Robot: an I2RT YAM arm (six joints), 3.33 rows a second.
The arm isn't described. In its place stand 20 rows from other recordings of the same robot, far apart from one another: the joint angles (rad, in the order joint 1, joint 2, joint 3, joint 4, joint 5, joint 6), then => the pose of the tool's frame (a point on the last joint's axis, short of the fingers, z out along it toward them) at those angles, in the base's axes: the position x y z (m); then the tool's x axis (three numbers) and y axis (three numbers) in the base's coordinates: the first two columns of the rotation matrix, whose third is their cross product.
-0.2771 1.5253 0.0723 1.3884 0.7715 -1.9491 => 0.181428, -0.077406, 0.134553, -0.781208, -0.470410, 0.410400, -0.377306, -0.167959, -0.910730
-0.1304 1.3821 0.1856 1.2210 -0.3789 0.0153 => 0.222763, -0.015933, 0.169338, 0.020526, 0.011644, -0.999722, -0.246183, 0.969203, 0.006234
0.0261 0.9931 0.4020 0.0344 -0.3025 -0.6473 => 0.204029, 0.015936, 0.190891, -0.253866, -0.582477, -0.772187, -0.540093, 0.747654, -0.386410
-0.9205 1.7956 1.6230 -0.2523 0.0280 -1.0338 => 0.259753, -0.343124, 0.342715, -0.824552, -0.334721, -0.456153, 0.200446, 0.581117, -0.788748
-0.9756 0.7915 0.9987 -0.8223 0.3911 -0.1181 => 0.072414, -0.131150, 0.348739, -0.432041, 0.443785, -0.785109, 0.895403, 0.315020, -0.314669
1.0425 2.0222 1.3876 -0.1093 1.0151 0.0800 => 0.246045, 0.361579, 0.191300, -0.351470, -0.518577, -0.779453, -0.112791, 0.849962, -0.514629
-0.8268 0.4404 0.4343 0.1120 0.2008 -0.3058 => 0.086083, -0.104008, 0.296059, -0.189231, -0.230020, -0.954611, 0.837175, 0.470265, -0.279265
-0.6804 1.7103 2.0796 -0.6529 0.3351 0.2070 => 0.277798, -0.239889, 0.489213, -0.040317, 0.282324, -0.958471, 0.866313, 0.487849, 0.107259
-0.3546 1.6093 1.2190 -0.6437 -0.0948 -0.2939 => 0.315826, -0.113341, 0.245532, -0.858314, 0.010272, -0.513023, 0.053931, 0.996068, -0.070285
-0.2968 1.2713 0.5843 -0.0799 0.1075 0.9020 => 0.236380, -0.076287, 0.180846, -0.125344, 0.854039, -0.504883, 0.746714, 0.416278, 0.518778
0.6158 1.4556 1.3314 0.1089 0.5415 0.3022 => 0.291976, 0.184121, 0.403340, -0.034031, 0.288353, -0.956919, -0.067198, 0.954647, 0.290058
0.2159 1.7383 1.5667 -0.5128 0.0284 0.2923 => 0.391484, 0.084825, 0.321809, -0.646851, 0.153019, -0.747107, -0.006533, 0.978515, 0.206072
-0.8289 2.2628 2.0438 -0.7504 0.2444 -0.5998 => 0.332877, -0.375925, 0.232615, -0.915865, 0.188641, -0.354410, 0.352297, 0.800976, -0.484071
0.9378 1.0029 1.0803 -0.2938 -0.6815 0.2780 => 0.110233, 0.188151, 0.393001, -0.393866, -0.176524, -0.902058, -0.917260, 0.012277, 0.398101
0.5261 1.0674 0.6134 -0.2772 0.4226 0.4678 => 0.196191, 0.097043, 0.220131, -0.602892, 0.125470, -0.787895, 0.087254, 0.992002, 0.091208
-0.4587 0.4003 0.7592 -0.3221 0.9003 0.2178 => 0.060491, -0.060981, 0.362149, 0.243360, 0.029569, -0.969485, 0.946965, 0.209000, 0.244082
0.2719 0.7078 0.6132 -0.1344 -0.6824 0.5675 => 0.155759, 0.066734, 0.298664, -0.614435, 0.261755, -0.744280, -0.557103, 0.524047, 0.644214
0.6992 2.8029 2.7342 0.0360 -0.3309 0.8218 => 0.471020, 0.411204, 0.240736, -0.644841, 0.362731, -0.672761, -0.565357, 0.365971, 0.739214
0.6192 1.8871 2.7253 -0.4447 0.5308 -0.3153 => 0.269474, 0.169925, 0.626819, 0.333993, -0.090365, -0.938234, -0.017060, 0.994651, -0.101872
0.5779 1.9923 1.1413 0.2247 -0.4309 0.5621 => 0.344344, 0.242324, 0.147389, -0.831026, 0.036156, -0.555057, -0.398142, 0.658182, 0.638967
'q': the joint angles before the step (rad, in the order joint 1, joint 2, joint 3, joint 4, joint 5, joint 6). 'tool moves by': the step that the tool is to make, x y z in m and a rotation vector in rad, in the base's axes. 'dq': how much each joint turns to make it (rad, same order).
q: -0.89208, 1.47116, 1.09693, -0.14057, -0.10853, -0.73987
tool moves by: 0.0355, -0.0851, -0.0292, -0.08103, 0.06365, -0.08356
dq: -0.05414, 0.35233, 0.25550, 0.11743, 0.07403, -0.07323
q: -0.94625, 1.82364, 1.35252, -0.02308, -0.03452, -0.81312
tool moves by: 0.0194, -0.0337, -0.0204, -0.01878, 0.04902, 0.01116
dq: -0.00791, 0.16321, 0.14345, 0.00487, 0.00771, -0.05374
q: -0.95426, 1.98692, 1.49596, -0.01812, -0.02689, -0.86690
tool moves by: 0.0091, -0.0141, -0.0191, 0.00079, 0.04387, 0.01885
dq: -0.00151, 0.08469, 0.05743, 0.00017, 0.00001, -0.04081
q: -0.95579, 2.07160, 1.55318, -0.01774, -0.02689, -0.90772
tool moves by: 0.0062, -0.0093, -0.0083, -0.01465, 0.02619, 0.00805
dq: -0.00001, 0.05130, 0.04663, 0.00085, 0.00838, -0.02976
